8 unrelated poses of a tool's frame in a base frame.
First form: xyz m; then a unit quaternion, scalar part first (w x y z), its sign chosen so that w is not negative.
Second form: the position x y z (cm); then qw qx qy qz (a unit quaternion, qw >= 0). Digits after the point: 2 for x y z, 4 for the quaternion.
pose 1, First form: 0.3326 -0.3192 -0.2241 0.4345 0.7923 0.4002 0.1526
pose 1, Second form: 33.26 -31.92 -22.41 0.4345 0.7923 0.4002 0.1526
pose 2, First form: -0.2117 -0.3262 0.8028 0.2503 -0.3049 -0.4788 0.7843
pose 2, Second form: -21.17 -32.62 80.28 0.2503 -0.3049 -0.4788 0.7843
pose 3, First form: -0.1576 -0.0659 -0.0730 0.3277 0.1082 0.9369 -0.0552
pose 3, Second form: -15.76 -6.59 -7.30 0.3277 0.1082 0.9369 -0.0552
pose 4, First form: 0.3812 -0.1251 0.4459 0.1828 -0.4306 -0.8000 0.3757
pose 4, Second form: 38.12 -12.51 44.59 0.1828 -0.4306 -0.8000 0.3757
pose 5, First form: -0.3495 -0.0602 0.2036 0.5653 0.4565 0.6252 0.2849
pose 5, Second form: -34.95 -6.02 20.36 0.5653 0.4565 0.6252 0.2849
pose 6, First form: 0.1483 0.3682 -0.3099 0.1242 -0.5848 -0.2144 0.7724
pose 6, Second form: 14.83 36.82 -30.99 0.1242 -0.5848 -0.2144 0.7724
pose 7, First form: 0.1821 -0.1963 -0.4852 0.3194 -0.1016 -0.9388 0.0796
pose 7, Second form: 18.21 -19.63 -48.52 0.3194 -0.1016 -0.9388 0.0796
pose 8, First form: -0.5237 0.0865 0.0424 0.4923 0.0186 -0.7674 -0.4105
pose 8, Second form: -52.37 8.65 4.24 0.4923 0.0186 -0.7674 -0.4105
